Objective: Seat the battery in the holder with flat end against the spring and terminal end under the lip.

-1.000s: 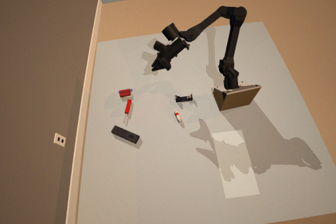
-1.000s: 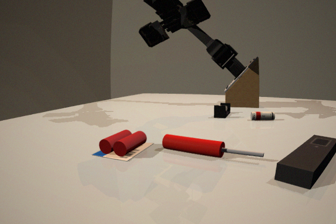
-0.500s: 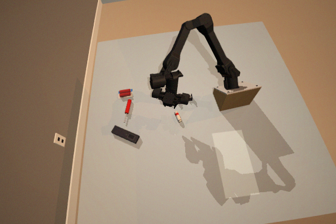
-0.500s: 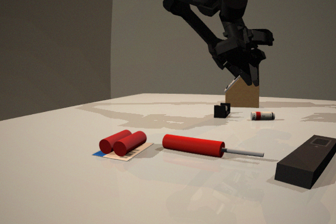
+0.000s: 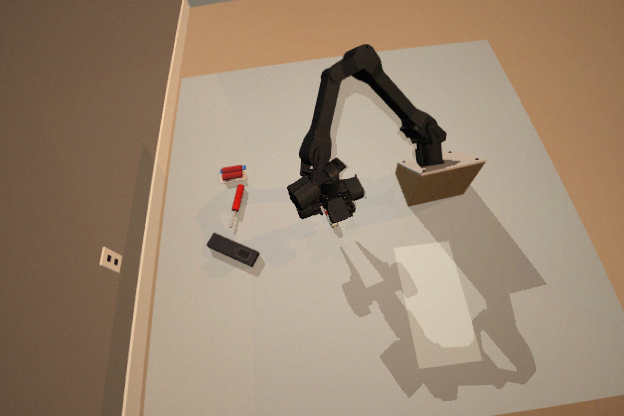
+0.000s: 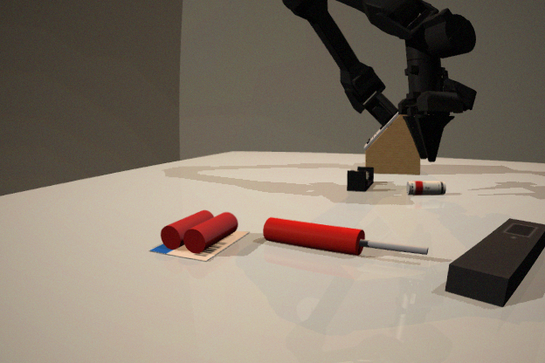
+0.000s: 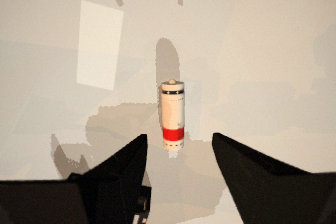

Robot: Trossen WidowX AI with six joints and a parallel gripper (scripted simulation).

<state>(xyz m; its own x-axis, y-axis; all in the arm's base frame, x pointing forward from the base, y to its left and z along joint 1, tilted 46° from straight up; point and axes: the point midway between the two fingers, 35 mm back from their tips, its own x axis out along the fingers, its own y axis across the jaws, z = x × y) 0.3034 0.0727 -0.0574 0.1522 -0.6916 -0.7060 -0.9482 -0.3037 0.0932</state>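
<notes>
Now: gripper tip 40 mm above the battery. Also, from my gripper tip: red-handled tool (300 mm ahead, 60 mm to the right, 40 mm below); then card (320 mm ahead, 200 mm to the right, 40 mm below).
</notes>
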